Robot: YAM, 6 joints.
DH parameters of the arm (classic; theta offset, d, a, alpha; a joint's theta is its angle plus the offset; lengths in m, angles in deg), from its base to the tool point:
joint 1: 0 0.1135 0.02 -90
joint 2: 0 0 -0.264 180
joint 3: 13.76 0 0.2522 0
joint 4: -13.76 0 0.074 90
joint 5: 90 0 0 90
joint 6: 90 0.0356 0 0
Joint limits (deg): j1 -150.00..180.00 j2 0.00..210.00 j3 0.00..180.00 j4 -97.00..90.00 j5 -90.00..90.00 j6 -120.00..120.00
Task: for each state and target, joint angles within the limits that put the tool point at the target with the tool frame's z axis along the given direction. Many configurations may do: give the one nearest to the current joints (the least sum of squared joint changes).
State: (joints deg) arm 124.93 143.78 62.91 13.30 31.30 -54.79
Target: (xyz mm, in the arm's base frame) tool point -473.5 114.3 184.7 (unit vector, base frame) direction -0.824 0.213 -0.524
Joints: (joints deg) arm 166.49 122.07 86.17 4.28 0.84 -54.79
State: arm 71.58 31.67 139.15 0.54 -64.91 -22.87
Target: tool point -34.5 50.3 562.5 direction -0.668 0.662 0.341
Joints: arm 111.86 45.96 92.88 -25.36 -21.92 -22.87
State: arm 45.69 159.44 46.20 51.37 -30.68 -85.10
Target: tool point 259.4 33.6 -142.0 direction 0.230 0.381 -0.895
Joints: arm 4.56 158.36 46.85 37.68 -21.20 -85.10
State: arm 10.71 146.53 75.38 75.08 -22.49 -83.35
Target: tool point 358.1 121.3 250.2 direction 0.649 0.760 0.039
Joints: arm 15.71 98.20 53.55 47.33 -33.76 -83.35
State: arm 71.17 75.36 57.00 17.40 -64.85 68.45
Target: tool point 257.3 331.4 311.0 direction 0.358 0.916 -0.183
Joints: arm 50.70 99.77 76.44 12.27 -17.64 68.45
